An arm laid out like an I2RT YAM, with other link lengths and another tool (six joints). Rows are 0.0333 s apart.
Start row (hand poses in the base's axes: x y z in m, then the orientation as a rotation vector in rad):
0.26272 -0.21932 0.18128 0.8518 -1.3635 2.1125
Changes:
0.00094 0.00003 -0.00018 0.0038 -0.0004 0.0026
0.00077 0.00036 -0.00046 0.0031 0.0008 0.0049
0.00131 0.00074 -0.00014 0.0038 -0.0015 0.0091
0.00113 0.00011 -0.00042 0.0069 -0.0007 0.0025
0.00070 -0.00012 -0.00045 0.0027 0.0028 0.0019
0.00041 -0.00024 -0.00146 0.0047 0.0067 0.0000
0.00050 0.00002 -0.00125 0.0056 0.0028 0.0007
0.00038 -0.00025 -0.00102 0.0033 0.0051 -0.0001
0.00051 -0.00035 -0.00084 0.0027 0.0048 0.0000
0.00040 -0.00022 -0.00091 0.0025 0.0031 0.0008
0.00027 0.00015 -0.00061 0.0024 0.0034 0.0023
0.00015 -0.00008 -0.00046 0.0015 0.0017 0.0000
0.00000 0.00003 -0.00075 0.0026 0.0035 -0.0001
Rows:
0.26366 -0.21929 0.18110 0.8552 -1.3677 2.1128
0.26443 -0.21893 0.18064 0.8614 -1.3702 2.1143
0.26574 -0.21819 0.18050 0.8693 -1.3740 2.1202
0.26687 -0.21808 0.18008 0.8735 -1.3821 2.1190
0.26757 -0.21820 0.17963 0.8788 -1.3836 2.1170
0.26798 -0.21844 0.17817 0.8869 -1.3858 2.1098
0.26848 -0.21842 0.17692 0.8923 -1.3908 2.1054
0.26886 -0.21867 0.17590 0.8983 -1.3921 2.0999
0.26937 -0.21902 0.17506 0.9038 -1.3928 2.0950
0.26977 -0.21924 0.17415 0.9084 -1.3940 2.0920
0.27004 -0.21909 0.17354 0.9145 -1.3947 2.0900
0.27019 -0.21917 0.17308 0.9167 -1.3956 2.0880
0.27019 -0.21914 0.17233 0.9209 -1.3969 2.0840

